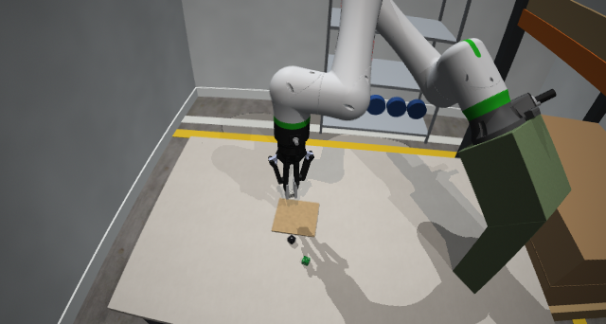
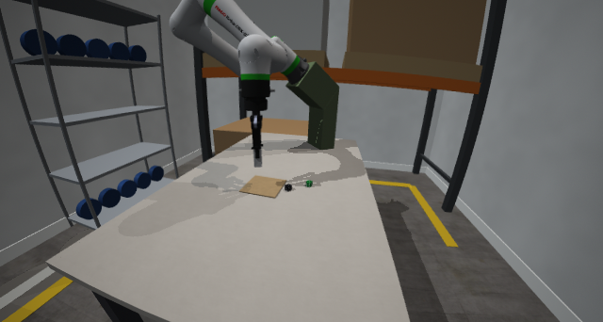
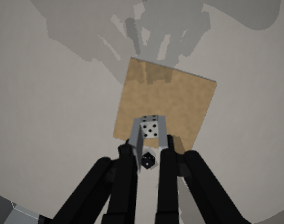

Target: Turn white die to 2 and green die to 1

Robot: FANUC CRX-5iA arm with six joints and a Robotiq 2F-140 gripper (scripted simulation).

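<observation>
Now: hand 19 cm to the right of the green die, 12 cm above it and 4 cm past it. The rest, counted from my hand: mat 12 cm below, 2 cm to the left, 2 cm behind; black die 12 cm below, 11 cm to the left; white die 3 cm below.
</observation>
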